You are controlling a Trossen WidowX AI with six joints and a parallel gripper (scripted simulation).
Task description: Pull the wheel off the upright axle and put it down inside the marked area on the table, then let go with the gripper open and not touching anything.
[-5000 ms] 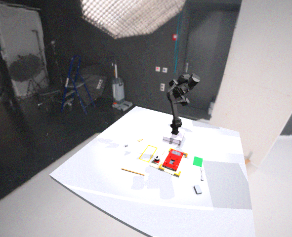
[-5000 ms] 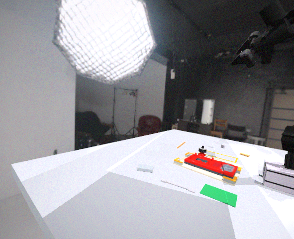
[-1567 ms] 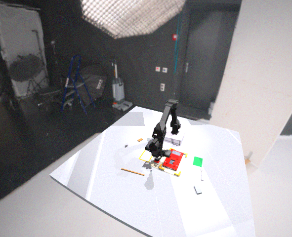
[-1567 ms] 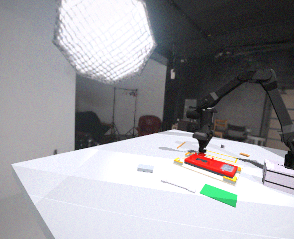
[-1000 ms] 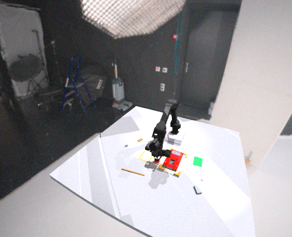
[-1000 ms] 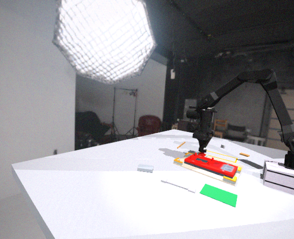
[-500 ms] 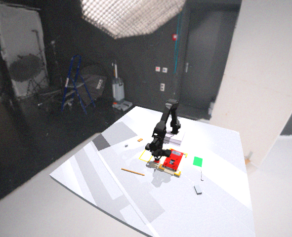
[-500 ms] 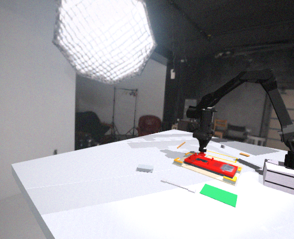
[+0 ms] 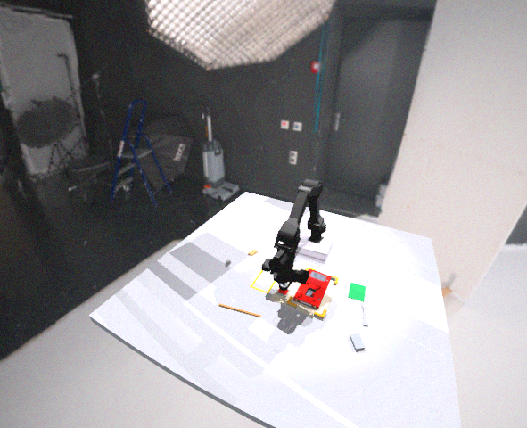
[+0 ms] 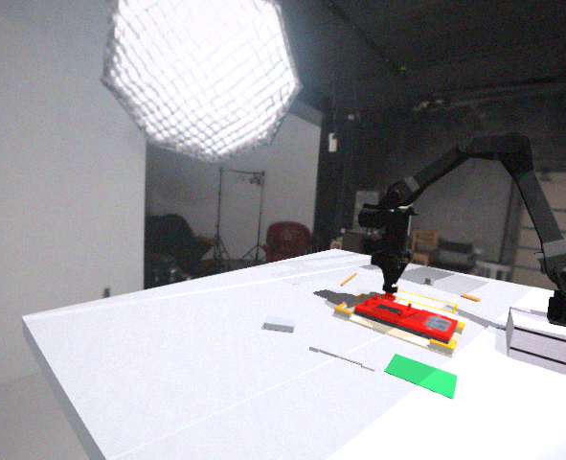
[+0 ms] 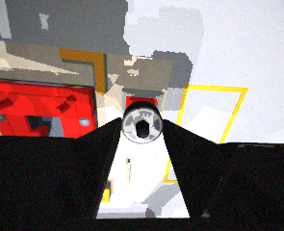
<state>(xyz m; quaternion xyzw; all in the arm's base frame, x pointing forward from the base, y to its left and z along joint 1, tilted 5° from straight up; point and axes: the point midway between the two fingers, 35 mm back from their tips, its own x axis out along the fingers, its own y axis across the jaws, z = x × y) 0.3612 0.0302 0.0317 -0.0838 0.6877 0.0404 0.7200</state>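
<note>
The dark wheel lies right at my gripper tip. Also, from my gripper tip: grey block: 350 mm to the left, 60 mm ahead, 40 mm below; then green patch: 270 mm to the left, 200 mm behind, 40 mm below; then thin orange stick: 190 mm ahead, 80 mm to the right, 40 mm below.
</note>
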